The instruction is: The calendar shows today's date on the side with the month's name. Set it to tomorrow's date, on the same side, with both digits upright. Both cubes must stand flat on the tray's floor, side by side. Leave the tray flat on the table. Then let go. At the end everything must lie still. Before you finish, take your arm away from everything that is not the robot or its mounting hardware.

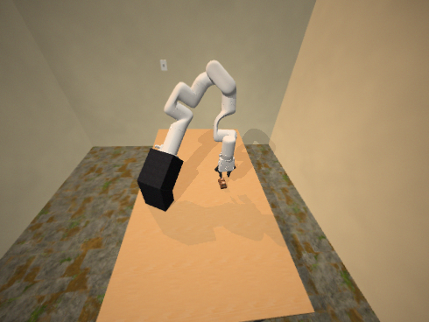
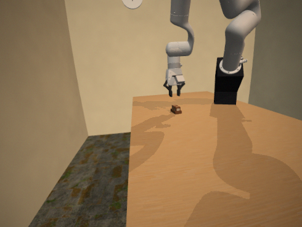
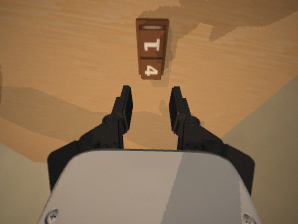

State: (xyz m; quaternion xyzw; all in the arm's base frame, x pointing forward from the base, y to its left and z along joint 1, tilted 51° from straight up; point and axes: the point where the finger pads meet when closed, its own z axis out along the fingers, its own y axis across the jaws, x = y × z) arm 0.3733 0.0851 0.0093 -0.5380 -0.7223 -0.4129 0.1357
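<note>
Now: the brown digit cube 90 mm below my hand.
</note>
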